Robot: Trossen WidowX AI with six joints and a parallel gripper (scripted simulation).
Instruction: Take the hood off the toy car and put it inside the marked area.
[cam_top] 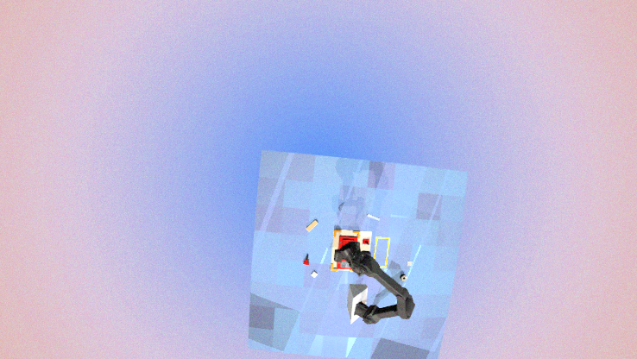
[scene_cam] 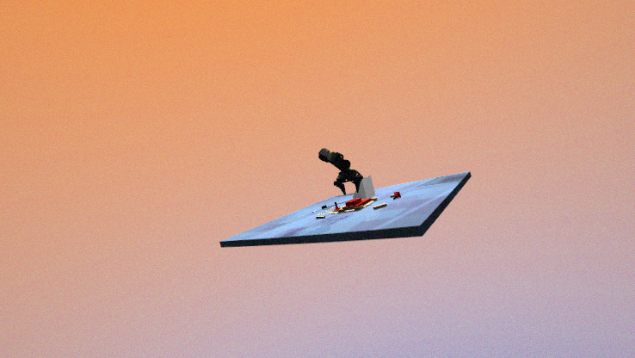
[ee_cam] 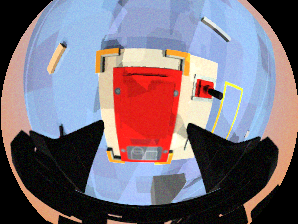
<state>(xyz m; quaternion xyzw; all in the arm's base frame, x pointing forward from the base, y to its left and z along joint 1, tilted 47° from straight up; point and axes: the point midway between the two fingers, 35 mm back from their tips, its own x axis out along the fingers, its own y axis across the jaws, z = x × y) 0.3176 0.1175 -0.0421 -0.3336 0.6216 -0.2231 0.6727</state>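
Right now my gripper tip is 5 cm above the hood. Round my gripper tip: tan block (8 cm ahead, 23 cm to the left, 8 cm below); then wheel (15 cm behind, 39 cm to the right, 8 cm below); then grey bar (20 cm ahead, 12 cm to the right, 8 cm below).
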